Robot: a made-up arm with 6 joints. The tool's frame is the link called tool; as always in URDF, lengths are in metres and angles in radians. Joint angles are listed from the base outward.
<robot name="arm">
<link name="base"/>
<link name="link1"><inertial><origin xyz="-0.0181 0.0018 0.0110"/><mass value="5.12"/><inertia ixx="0.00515" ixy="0" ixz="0" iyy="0.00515" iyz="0" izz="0.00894"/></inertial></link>
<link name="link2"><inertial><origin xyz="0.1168 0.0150 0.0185"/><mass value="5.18"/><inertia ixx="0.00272" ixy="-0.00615" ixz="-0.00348" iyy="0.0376" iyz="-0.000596" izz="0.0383"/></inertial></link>
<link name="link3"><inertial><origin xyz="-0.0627 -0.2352 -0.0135"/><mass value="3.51"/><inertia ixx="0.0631" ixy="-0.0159" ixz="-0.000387" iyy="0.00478" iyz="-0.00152" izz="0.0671"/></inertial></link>
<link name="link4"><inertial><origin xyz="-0.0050 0.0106 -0.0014"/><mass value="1.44"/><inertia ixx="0.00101" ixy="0" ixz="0" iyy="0.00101" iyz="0" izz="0.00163"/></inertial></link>
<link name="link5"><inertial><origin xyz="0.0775 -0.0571 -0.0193"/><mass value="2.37"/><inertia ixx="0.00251" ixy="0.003" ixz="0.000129" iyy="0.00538" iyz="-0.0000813" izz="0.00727"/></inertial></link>
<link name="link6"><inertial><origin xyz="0.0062 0.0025 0.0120"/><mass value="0.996"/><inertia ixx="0.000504" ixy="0" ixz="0" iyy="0.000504" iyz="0" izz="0.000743"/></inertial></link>
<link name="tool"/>
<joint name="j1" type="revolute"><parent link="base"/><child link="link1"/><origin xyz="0.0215 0.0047 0.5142" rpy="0 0 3.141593"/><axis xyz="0 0 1"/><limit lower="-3.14" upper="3.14"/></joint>
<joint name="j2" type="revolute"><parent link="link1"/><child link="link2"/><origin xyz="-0.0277 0.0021 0.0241" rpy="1.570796 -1.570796 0"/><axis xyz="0 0 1"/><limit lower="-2.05" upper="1.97"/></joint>
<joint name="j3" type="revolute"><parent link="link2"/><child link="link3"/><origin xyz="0.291 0.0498 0.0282" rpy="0 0 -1.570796"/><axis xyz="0 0 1"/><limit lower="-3.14" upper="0.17"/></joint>
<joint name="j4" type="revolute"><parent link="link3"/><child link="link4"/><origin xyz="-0.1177 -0.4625 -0.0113" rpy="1.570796 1.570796 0"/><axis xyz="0 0 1"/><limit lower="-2.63" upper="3.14"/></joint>
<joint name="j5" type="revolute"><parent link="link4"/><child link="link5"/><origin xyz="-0.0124 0.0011 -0.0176" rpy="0 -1.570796 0"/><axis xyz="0 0 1"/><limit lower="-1.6" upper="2.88"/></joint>
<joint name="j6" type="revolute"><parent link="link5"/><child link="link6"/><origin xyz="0.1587 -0.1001 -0.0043" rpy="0 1.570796 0"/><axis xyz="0 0 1"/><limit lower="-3.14" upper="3.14"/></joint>
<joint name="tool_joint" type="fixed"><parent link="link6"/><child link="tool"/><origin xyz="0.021 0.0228 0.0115" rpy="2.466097 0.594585 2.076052"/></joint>
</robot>
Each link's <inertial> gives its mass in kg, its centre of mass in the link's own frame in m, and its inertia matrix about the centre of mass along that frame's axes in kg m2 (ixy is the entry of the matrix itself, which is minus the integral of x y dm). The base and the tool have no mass. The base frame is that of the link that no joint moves.
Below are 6 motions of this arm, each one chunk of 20 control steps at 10 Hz.
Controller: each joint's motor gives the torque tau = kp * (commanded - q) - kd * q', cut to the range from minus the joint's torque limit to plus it. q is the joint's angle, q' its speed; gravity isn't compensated. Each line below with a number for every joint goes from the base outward.
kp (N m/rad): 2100 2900 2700 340 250 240
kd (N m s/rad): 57 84 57 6.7 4.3 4.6
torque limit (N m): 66 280 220 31 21 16
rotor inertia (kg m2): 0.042 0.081 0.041 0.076 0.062 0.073
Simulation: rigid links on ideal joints. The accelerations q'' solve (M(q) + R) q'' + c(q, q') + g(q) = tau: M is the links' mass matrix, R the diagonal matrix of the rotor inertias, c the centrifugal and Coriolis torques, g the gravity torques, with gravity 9.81 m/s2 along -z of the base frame. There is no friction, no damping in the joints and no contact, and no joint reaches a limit. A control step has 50 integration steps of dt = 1/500 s. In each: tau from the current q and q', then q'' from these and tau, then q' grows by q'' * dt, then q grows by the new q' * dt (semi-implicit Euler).
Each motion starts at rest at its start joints. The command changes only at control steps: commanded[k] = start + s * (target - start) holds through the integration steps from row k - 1 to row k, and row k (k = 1, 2, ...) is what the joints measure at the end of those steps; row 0 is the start. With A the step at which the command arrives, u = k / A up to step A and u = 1 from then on. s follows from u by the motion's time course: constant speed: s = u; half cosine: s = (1 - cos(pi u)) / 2; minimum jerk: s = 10 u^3 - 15 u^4 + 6 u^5; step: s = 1 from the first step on.
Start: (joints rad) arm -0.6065 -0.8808 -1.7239 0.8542 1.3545 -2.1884
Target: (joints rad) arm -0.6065 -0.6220 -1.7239 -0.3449 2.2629 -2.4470
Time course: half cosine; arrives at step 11
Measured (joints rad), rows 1 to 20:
1: -0.6065 -0.8774 -1.7181 0.8251 1.3930 -2.1937
2: -0.6068 -0.8602 -1.7160 0.7521 1.4498 -2.2091
3: -0.6071 -0.8340 -1.7138 0.6377 1.5397 -2.2333
4: -0.6074 -0.8015 -1.7122 0.4911 1.6522 -2.2642
5: -0.6080 -0.7653 -1.7114 0.3242 1.7783 -2.2995
6: -0.6085 -0.7282 -1.7114 0.1521 1.9074 -2.3363
7: -0.6087 -0.6931 -1.7122 -0.0102 2.0285 -2.3716
8: -0.6085 -0.6627 -1.7134 -0.1497 2.1326 -2.4025
9: -0.6080 -0.6392 -1.7146 -0.2565 2.2123 -2.4267
10: -0.6074 -0.6246 -1.7157 -0.3231 2.2612 -2.4419
11: -0.6068 -0.6199 -1.7167 -0.3437 2.2753 -2.4471
12: -0.6065 -0.6203 -1.7172 -0.3419 2.2732 -2.4471
13: -0.6065 -0.6203 -1.7171 -0.3418 2.2733 -2.4471
14: -0.6065 -0.6203 -1.7171 -0.3418 2.2733 -2.4471
15: -0.6065 -0.6203 -1.7171 -0.3418 2.2733 -2.4471
16: -0.6065 -0.6203 -1.7171 -0.3418 2.2733 -2.4471
17: -0.6065 -0.6203 -1.7171 -0.3418 2.2733 -2.4471
18: -0.6065 -0.6203 -1.7171 -0.3418 2.2733 -2.4471
19: -0.6065 -0.6203 -1.7171 -0.3418 2.2733 -2.4471
20: -0.6065 -0.6203 -1.7171 -0.3418 2.2733 -2.4471

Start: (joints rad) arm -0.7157 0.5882 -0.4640 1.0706 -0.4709 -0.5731
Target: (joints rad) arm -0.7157 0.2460 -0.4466 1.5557 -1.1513 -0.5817
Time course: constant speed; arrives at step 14
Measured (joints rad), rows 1 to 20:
1: -0.7167 0.5719 -0.4617 1.1056 -0.5134 -0.5737
2: -0.7166 0.5469 -0.4612 1.1396 -0.5651 -0.5744
3: -0.7166 0.5227 -0.4593 1.1749 -0.6125 -0.5749
4: -0.7166 0.4982 -0.4578 1.2097 -0.6610 -0.5755
5: -0.7165 0.4738 -0.4562 1.2447 -0.7093 -0.5761
6: -0.7165 0.4494 -0.4547 1.2796 -0.7578 -0.5768
7: -0.7165 0.4250 -0.4532 1.3146 -0.8062 -0.5774
8: -0.7164 0.4005 -0.4516 1.3496 -0.8547 -0.5780
9: -0.7163 0.3761 -0.4501 1.3845 -0.9033 -0.5786
10: -0.7162 0.3516 -0.4486 1.4195 -0.9519 -0.5792
11: -0.7162 0.3272 -0.4472 1.4545 -1.0005 -0.5798
12: -0.7161 0.3027 -0.4457 1.4894 -1.0492 -0.5804
13: -0.7160 0.2782 -0.4442 1.5243 -1.0979 -0.5810
14: -0.7159 0.2537 -0.4428 1.5592 -1.1466 -0.5816
15: -0.7157 0.2549 -0.4415 1.5584 -1.1339 -0.5814
16: -0.7157 0.2546 -0.4419 1.5576 -1.1351 -0.5815
17: -0.7157 0.2546 -0.4418 1.5579 -1.1351 -0.5815
18: -0.7157 0.2546 -0.4418 1.5578 -1.1351 -0.5815
19: -0.7157 0.2546 -0.4418 1.5579 -1.1351 -0.5815
20: -0.7157 0.2546 -0.4418 1.5579 -1.1351 -0.5815

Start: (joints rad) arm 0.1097 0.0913 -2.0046 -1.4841 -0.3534 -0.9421
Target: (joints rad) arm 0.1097 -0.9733 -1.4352 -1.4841 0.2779 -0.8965
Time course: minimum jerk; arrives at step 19
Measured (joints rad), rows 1 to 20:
1: 0.1101 0.1037 -1.9918 -1.4953 -0.3561 -0.9422
2: 0.1088 0.0950 -1.9880 -1.4935 -0.3491 -0.9418
3: 0.1097 0.0679 -1.9797 -1.4904 -0.3386 -0.9408
4: 0.1090 0.0305 -1.9592 -1.4907 -0.3144 -0.9391
5: 0.1089 -0.0261 -1.9314 -1.4891 -0.2820 -0.9367
6: 0.1088 -0.0995 -1.8951 -1.4876 -0.2399 -0.9337
7: 0.1087 -0.1862 -1.8508 -1.4867 -0.1888 -0.9300
8: 0.1088 -0.2839 -1.8007 -1.4858 -0.1315 -0.9258
9: 0.1090 -0.3883 -1.7467 -1.4851 -0.0702 -0.9214
10: 0.1092 -0.4946 -1.6911 -1.4848 -0.0075 -0.9169
11: 0.1094 -0.5984 -1.6365 -1.4847 0.0537 -0.9125
12: 0.1096 -0.6950 -1.5851 -1.4847 0.1108 -0.9084
13: 0.1097 -0.7805 -1.5391 -1.4849 0.1613 -0.9047
14: 0.1097 -0.8517 -1.5004 -1.4851 0.2033 -0.9017
15: 0.1097 -0.9064 -1.4702 -1.4854 0.2354 -0.8994
16: 0.1097 -0.9440 -1.4489 -1.4856 0.2574 -0.8978
17: 0.1097 -0.9656 -1.4361 -1.4859 0.2698 -0.8969
18: 0.1097 -0.9742 -1.4304 -1.4861 0.2745 -0.8966
19: 0.1097 -0.9752 -1.4291 -1.4863 0.2750 -0.8965
20: 0.1097 -0.9751 -1.4290 -1.4863 0.2749 -0.8965

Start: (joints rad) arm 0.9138 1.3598 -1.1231 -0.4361 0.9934 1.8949
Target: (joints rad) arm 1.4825 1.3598 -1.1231 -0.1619 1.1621 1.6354
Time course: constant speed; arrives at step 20
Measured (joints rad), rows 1 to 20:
1: 0.9440 1.3703 -1.1229 -0.4214 0.9903 1.8820
2: 0.9721 1.3697 -1.1237 -0.4081 0.9990 1.8689
3: 1.0006 1.3694 -1.1239 -0.3943 1.0075 1.8559
4: 1.0290 1.3696 -1.1237 -0.3805 1.0161 1.8430
5: 1.0574 1.3695 -1.1238 -0.3668 1.0243 1.8300
6: 1.0859 1.3695 -1.1238 -0.3531 1.0328 1.8170
7: 1.1143 1.3695 -1.1238 -0.3393 1.0412 1.8040
8: 1.1427 1.3695 -1.1238 -0.3256 1.0496 1.7911
9: 1.1712 1.3694 -1.1238 -0.3118 1.0579 1.7781
10: 1.1996 1.3694 -1.1238 -0.2981 1.0663 1.7651
11: 1.2280 1.3694 -1.1238 -0.2843 1.0747 1.7521
12: 1.2565 1.3694 -1.1238 -0.2706 1.0831 1.7392
13: 1.2849 1.3694 -1.1238 -0.2568 1.0915 1.7262
14: 1.3133 1.3694 -1.1239 -0.2431 1.0999 1.7132
15: 1.3418 1.3694 -1.1239 -0.2293 1.1083 1.7002
16: 1.3702 1.3693 -1.1239 -0.2156 1.1167 1.6873
17: 1.3986 1.3693 -1.1239 -0.2018 1.1251 1.6743
18: 1.4271 1.3693 -1.1239 -0.1881 1.1335 1.6613
19: 1.4555 1.3693 -1.1239 -0.1743 1.1419 1.6483
20: 1.4839 1.3693 -1.1239 -0.1606 1.1503 1.6353

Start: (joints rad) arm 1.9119 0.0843 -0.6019 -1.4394 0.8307 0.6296
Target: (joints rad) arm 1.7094 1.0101 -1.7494 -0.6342 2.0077 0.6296
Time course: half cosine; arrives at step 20
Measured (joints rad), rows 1 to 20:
1: 1.9103 0.1018 -0.5981 -1.4316 0.8362 0.6297
2: 1.9057 0.1160 -0.6236 -1.4189 0.8600 0.6296
3: 1.8990 0.1440 -0.6576 -1.3944 0.8966 0.6296
4: 1.8901 0.1817 -0.7052 -1.3617 0.9456 0.6296
5: 1.8792 0.2290 -0.7637 -1.3208 1.0057 0.6296
6: 1.8667 0.2846 -0.8320 -1.2728 1.0754 0.6296
7: 1.8528 0.3471 -0.9085 -1.2188 1.1531 0.6296
8: 1.8380 0.4150 -0.9912 -1.1602 1.2371 0.6296
9: 1.8225 0.4865 -1.0782 -1.0983 1.3254 0.6296
10: 1.8068 0.5598 -1.1675 -1.0347 1.4161 0.6296
11: 1.7913 0.6331 -1.2567 -0.9710 1.5070 0.6296
12: 1.7762 0.7045 -1.3439 -0.9089 1.5958 0.6296
13: 1.7619 0.7723 -1.4268 -0.8499 1.6803 0.6296
14: 1.7487 0.8349 -1.5034 -0.7955 1.7584 0.6296
15: 1.7371 0.8906 -1.5718 -0.7471 1.8280 0.6296
16: 1.7271 0.9382 -1.6303 -0.7059 1.8874 0.6296
17: 1.7192 0.9765 -1.6775 -0.6728 1.9350 0.6296
18: 1.7135 1.0046 -1.7122 -0.6487 1.9696 0.6296
19: 1.7101 1.0218 -1.7334 -0.6340 1.9904 0.6296
20: 1.7092 1.0276 -1.7408 -0.6292 1.9970 0.6296

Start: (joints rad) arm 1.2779 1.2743 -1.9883 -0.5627 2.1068 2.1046
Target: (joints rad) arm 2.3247 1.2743 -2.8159 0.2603 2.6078 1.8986
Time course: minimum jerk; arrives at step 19
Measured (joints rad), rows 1 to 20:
1: 1.2795 1.2950 -1.9786 -0.5549 2.0922 2.1047
2: 1.2903 1.2924 -1.9887 -0.5492 2.0996 2.1028
3: 1.3149 1.2891 -2.0076 -0.5311 2.1109 2.0984
4: 1.3558 1.2896 -2.0368 -0.4990 2.1288 2.0911
5: 1.4128 1.2876 -2.0808 -0.4552 2.1557 2.0804
6: 1.4848 1.2865 -2.1366 -0.3990 2.1902 2.0666
7: 1.5702 1.2856 -2.2031 -0.3322 2.2313 2.0501
8: 1.6660 1.2849 -2.2778 -0.2572 2.2776 2.0315
9: 1.7687 1.2846 -2.3575 -0.1771 2.3270 2.0116
10: 1.8736 1.2847 -2.4388 -0.0954 2.3775 1.9913
11: 1.9751 1.2851 -2.5181 -0.0160 2.4266 1.9715
12: 2.0685 1.2858 -2.5919 0.0573 2.4722 1.9530
13: 2.1502 1.2869 -2.6573 0.1214 2.5123 1.9366
14: 2.2174 1.2881 -2.7117 0.1736 2.5454 1.9228
15: 2.2678 1.2895 -2.7535 0.2127 2.5705 1.9123
16: 2.3012 1.2910 -2.7822 0.2387 2.5874 1.9049
17: 2.3193 1.2923 -2.7985 0.2528 2.5966 1.9007
18: 2.3253 1.2935 -2.8049 0.2575 2.5999 1.8990
19: 2.3248 1.2941 -2.8056 0.2573 2.6000 1.8987
20: 2.3245 1.2942 -2.8056 0.2572 2.5999 1.8987

